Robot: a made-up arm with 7 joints.
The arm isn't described. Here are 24 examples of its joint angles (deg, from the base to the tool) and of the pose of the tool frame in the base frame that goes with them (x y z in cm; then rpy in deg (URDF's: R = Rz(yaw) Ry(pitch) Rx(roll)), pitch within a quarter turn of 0, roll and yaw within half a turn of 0).
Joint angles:
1: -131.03 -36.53 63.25 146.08 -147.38 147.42 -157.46
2: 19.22 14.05 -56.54 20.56 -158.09 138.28 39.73
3: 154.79 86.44 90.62 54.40 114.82 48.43 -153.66
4: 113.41 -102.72 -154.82 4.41 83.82 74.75 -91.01
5: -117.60 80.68 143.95 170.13 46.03 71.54 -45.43
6: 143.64 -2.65 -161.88 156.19 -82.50 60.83 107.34
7: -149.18 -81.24 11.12 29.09 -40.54 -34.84 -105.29
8: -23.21 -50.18 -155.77 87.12 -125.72 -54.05 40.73
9: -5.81 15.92 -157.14 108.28 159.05 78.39 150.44
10: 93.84 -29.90 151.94 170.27 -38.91 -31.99 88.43
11: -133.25 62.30 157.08 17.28 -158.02 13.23 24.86
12: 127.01 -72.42 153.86 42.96 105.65 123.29 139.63
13: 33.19 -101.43 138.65 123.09 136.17 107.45 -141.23
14: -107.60 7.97 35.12 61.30 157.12 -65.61 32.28
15: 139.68 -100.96 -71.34 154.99 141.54 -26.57 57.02
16: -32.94 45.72 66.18 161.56 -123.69 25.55 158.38
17: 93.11 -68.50 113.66 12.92 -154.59 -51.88 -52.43
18: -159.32 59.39 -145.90 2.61 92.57 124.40 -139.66
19: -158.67 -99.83 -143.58 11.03 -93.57 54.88 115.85
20: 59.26 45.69 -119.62 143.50 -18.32 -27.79 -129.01
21: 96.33 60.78 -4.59 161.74 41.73 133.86 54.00
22: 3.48 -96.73 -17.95 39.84 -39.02 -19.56 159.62
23: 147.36 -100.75 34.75 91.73 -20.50 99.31 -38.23
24: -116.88 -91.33 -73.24 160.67 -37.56 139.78 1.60
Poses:
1: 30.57 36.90 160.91 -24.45 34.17 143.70
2: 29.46 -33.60 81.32 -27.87 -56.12 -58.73
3: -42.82 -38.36 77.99 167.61 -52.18 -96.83
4: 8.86 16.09 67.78 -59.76 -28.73 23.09
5: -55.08 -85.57 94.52 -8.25 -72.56 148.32
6: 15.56 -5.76 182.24 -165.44 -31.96 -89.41
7: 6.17 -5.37 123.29 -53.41 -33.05 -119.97
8: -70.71 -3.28 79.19 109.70 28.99 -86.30
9: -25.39 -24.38 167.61 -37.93 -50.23 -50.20
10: 17.38 -40.46 166.62 83.25 -53.99 -21.63
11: 13.79 7.07 92.49 1.09 11.78 29.84
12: 11.07 -30.43 39.40 91.43 0.67 11.57
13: -78.99 -34.71 32.06 114.69 -0.10 -71.49
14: -1.84 -46.52 100.62 -165.69 61.63 166.07
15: 83.60 -42.27 58.58 69.39 14.55 17.96
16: 64.22 -37.51 148.92 -141.92 -32.31 -44.14
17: -12.09 -3.36 71.40 137.62 14.81 57.82
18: -3.33 21.68 80.72 106.60 4.40 166.86
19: -21.80 11.73 60.34 -71.47 33.01 -129.42
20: 47.24 49.44 150.28 -131.99 -48.58 33.90
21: -15.11 86.60 111.59 -77.27 45.54 -136.75
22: -27.53 -17.65 128.06 -87.43 -65.47 -24.72
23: 35.59 -53.57 114.66 47.50 -7.29 132.07
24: 22.65 89.27 76.64 -140.92 8.27 -142.70
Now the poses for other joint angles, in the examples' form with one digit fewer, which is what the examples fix.
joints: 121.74 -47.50 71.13 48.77 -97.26 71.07 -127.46
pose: -41.2 -22.4 109.3 -138.9 -49.1 114.7
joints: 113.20 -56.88 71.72 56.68 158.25 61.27 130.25
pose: -46.3 -30.6 108.7 -12.9 -1.7 -138.2
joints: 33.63 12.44 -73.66 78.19 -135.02 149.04 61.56
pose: 43.6 -37.5 130.6 125.8 -45.2 169.9
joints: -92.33 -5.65 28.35 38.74 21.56 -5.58 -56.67
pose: 13.9 -46.8 96.9 83.0 44.2 -56.2
